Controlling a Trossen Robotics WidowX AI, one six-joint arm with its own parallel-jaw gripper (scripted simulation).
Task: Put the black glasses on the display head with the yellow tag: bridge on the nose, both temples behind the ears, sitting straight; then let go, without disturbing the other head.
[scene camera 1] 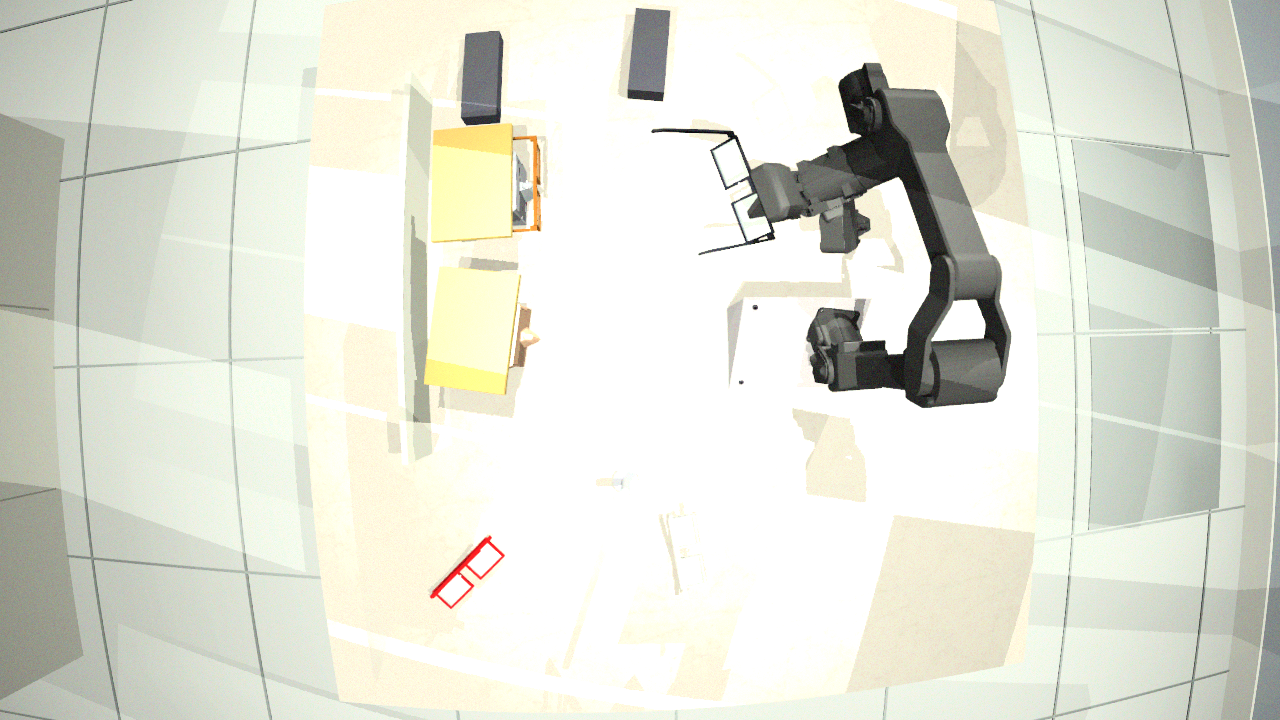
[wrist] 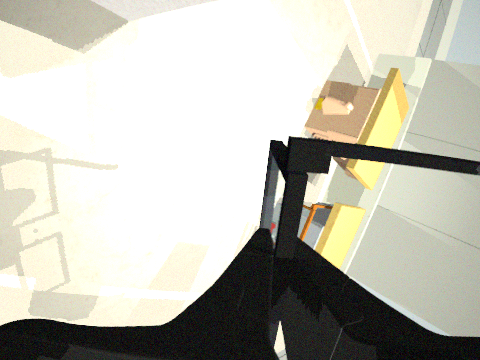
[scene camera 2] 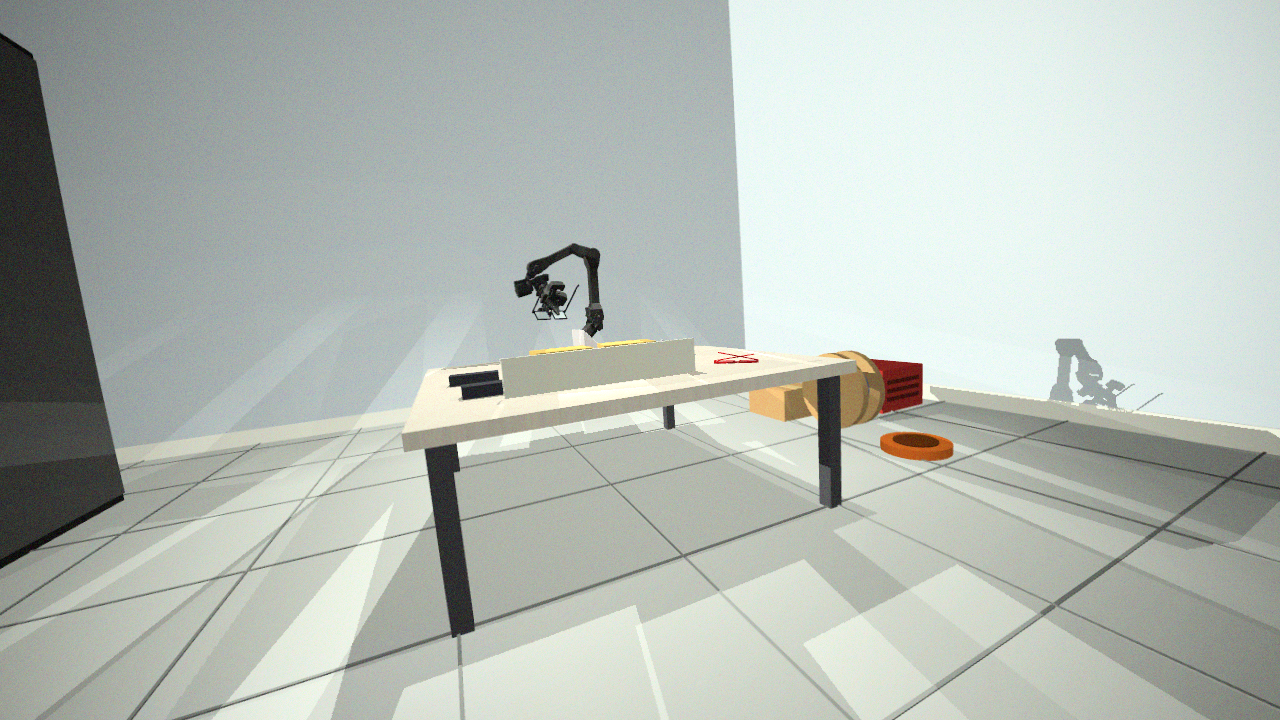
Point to a glasses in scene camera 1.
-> At 732, 164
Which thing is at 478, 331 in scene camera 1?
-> A tan display head.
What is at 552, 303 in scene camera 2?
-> My gripper.
